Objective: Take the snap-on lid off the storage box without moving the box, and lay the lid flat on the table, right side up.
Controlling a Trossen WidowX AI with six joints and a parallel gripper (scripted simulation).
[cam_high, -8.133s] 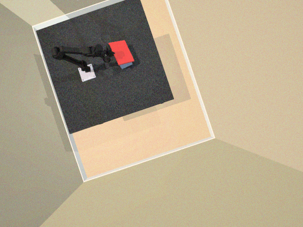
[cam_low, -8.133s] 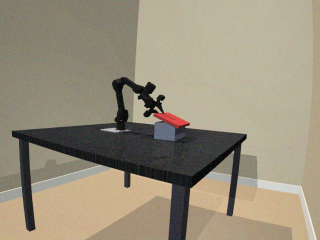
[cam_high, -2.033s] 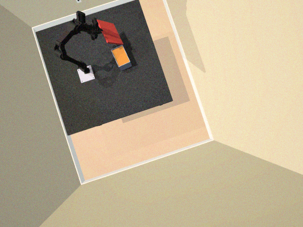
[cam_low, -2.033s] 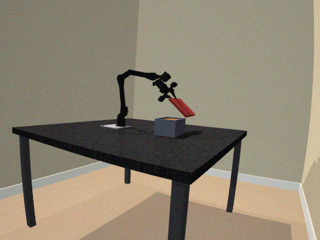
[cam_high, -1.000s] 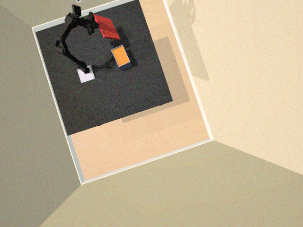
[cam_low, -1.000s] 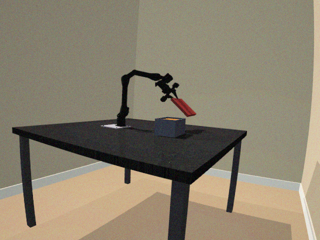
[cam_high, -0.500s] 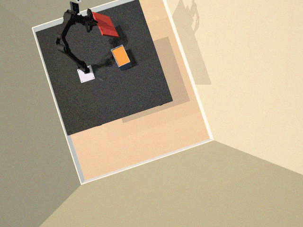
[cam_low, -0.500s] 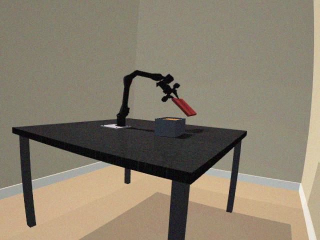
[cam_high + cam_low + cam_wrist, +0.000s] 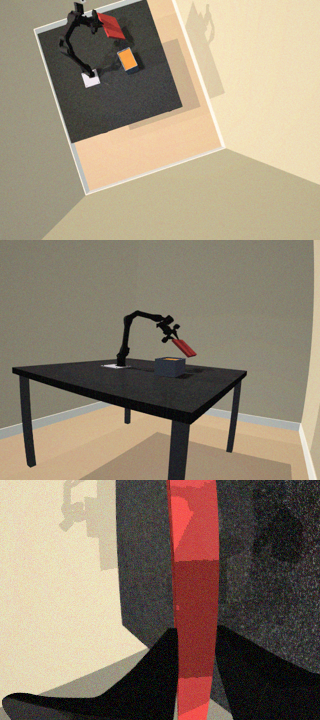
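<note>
Right now the red lid is 60 mm ahead of my gripper tip, 10 mm to the left of it and 50 mm below it. The rest, counted from my gripper tip: blue-grey storage box 130 mm ahead, 290 mm to the right, 170 mm below.
</note>
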